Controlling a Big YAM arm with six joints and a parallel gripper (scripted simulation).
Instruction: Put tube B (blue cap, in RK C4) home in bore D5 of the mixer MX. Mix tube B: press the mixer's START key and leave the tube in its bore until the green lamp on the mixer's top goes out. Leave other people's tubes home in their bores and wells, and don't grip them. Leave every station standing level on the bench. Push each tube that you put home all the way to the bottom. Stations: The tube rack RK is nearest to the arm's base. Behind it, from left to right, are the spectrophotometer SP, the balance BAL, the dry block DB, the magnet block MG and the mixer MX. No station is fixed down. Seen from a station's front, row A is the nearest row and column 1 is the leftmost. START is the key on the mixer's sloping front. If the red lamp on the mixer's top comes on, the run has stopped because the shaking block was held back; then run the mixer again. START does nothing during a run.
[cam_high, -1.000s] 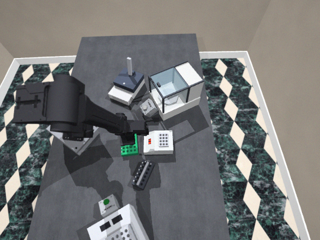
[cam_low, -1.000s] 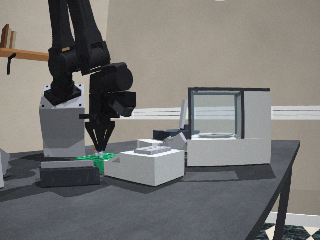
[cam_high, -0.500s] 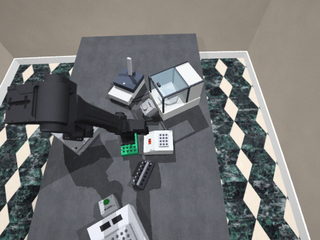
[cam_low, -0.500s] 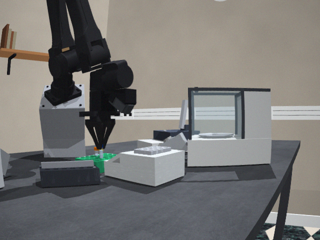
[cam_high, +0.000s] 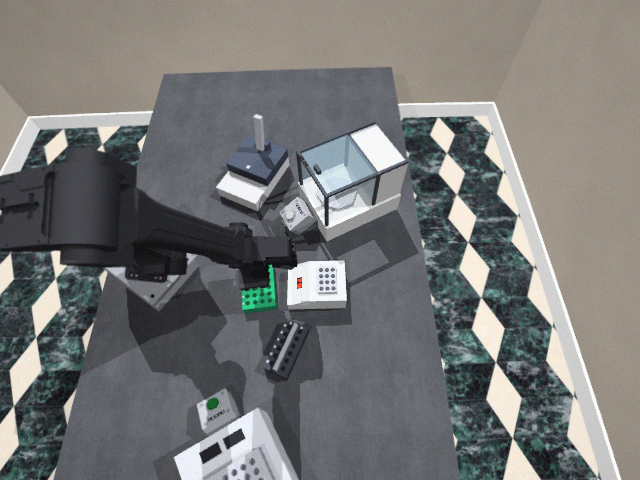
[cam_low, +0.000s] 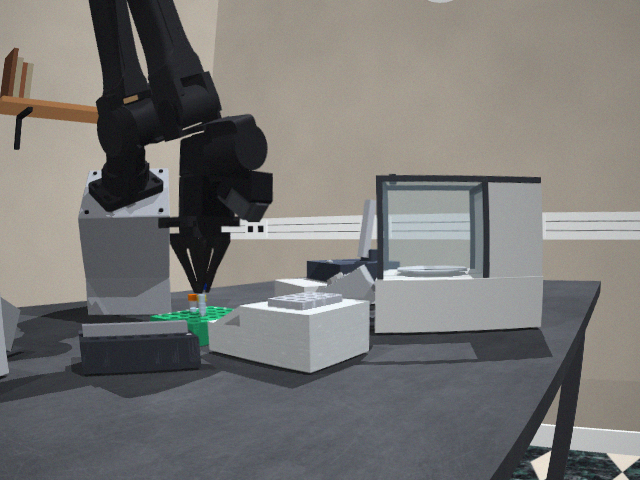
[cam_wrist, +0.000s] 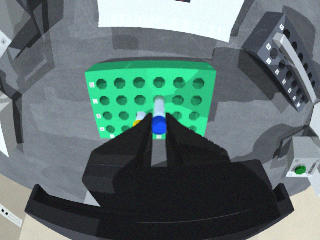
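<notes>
Now: hand 20 mm above the tube B. Also, from my hand: orange-capped tube: 40 mm below, 40 mm behind, 20 mm to the left; then green rack RK: 50 mm below, 10 mm to the left, 10 mm behind; then yellow-capped tube: 40 mm below, 20 mm to the left, 20 mm behind.
</notes>
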